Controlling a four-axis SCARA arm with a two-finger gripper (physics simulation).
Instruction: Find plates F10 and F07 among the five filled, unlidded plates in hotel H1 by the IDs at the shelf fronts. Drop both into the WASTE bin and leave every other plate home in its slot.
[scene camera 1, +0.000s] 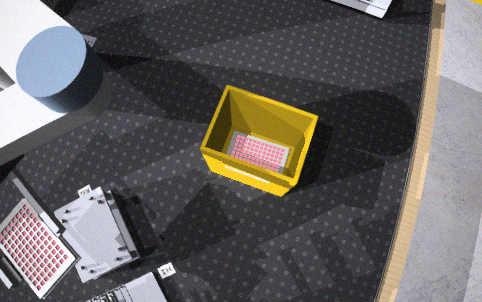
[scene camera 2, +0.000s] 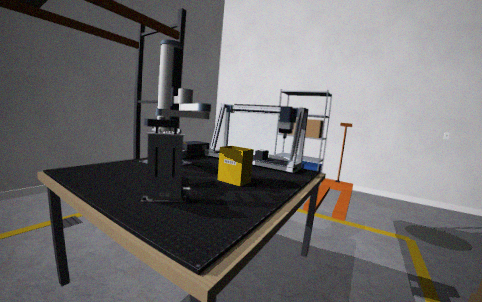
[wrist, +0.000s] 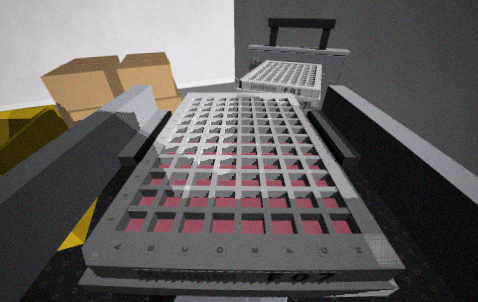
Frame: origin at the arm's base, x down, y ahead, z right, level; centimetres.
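Seen in the pictures: gripper, fingertip midpoint: (scene camera 1: 37, 259) (scene camera 2: 170, 130) (wrist: 239, 101).
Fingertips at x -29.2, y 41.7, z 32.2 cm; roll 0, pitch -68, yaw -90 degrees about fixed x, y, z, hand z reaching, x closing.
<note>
Pixels of each thing's middle, then the offset from my fingertips to it. "pt": a spot on its surface instead.
- yellow WASTE bin, body centre: (scene camera 1: 257, 147) (wrist: 29, 181) (scene camera 2: 235, 164) dx +18.0, dy +22.9, dz -29.6 cm
- pink-welled plate, body centre: (scene camera 1: 256, 157) dx +26.6, dy +23.1, dz -29.6 cm
- Hotel H1, surface spot: (scene camera 1: 142, 292) pt dx +27.1, dy +9.9, dz +5.9 cm
- dark tower, surface spot: (scene camera 2: 166, 160) pt dx +10.6, dy +17.7, dz +16.6 cm
- plate marked F01, body centre: (wrist: 285, 77) dx +2.1, dy +10.4, dz +10.6 cm
My gripper (scene camera 1: 31, 242) (scene camera 2: 165, 130) (wrist: 239, 101) is shut on a pink-welled, unlidded plate, its front marked F07 in the wrist view. The plate (scene camera 1: 37, 252) (wrist: 240, 255) is level between the fingers, beside a grey stand at lower left in scene camera 1. The yellow WASTE bin (scene camera 1: 252, 175) (scene camera 2: 232, 167) (wrist: 27, 117) stands apart from it, and a pink-welled plate (scene camera 1: 260, 152) lies on its floor; that ID cannot be read. Hotel H1 (scene camera 1: 142, 292) shows partly at the bottom edge of scene camera 1; a dark tower (scene camera 2: 166, 160) stands below the gripper in scene camera 2.
The grey stand (scene camera 1: 97, 237) has small posts. A plate marked F01 (wrist: 285, 75) sits behind the held plate. A gantry machine (scene camera 2: 255, 107) stands behind the bin. The arm (scene camera 1: 51, 62) (scene camera 2: 195, 107) is at left in scene camera 1. Cardboard boxes (wrist: 90, 82) show in the background.
</note>
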